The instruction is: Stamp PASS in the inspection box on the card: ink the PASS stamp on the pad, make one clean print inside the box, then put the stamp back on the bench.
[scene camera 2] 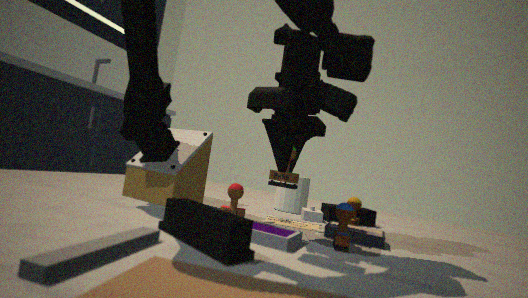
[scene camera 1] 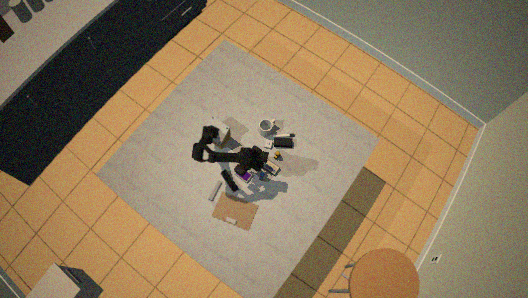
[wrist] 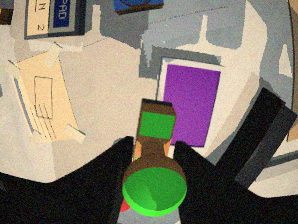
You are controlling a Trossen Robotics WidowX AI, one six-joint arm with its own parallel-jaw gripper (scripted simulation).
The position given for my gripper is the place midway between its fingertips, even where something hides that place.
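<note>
My gripper (scene camera 2: 284,172), (wrist: 154,146). White mug (scene camera 2: 287,200), out of frame in the wrist view. Black block (scene camera 2: 225,237). Blue-knobbed stamp (scene camera 2: 344,212). Green-knobbed stamp (wrist: 152,181). Cream card (wrist: 39,83). Purple ink pad (wrist: 194,88).
</note>
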